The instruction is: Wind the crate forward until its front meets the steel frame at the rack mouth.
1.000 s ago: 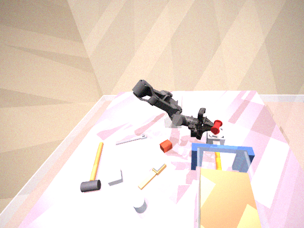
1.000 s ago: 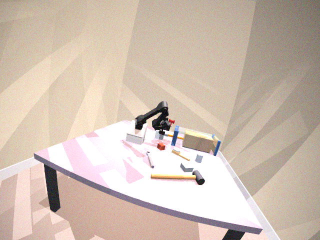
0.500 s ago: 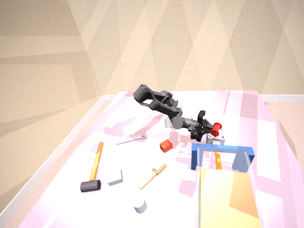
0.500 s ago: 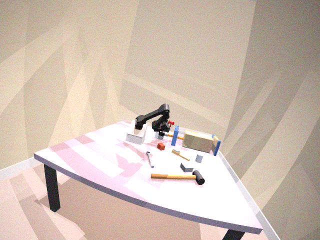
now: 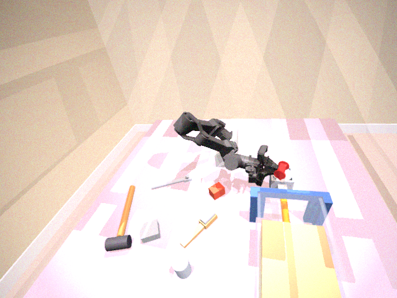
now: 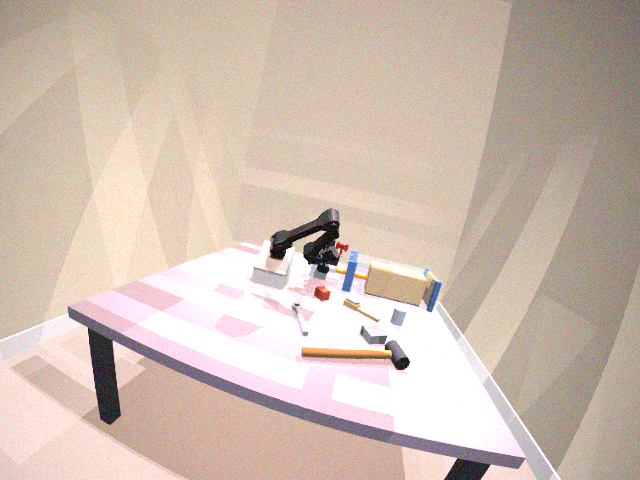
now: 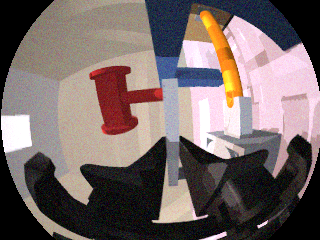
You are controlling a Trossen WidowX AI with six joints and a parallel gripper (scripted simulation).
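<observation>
The red knob lies 40 mm ahead of my gripper tip, 40 mm above it and 20 mm to the right of it. The rest, counted from my gripper tip: grey winch: 120 mm below, 70 mm behind; frame: 110 mm ahead, 40 mm below; crank handle: 10 mm to the right, 10 mm ahead, 10 mm above.
</observation>
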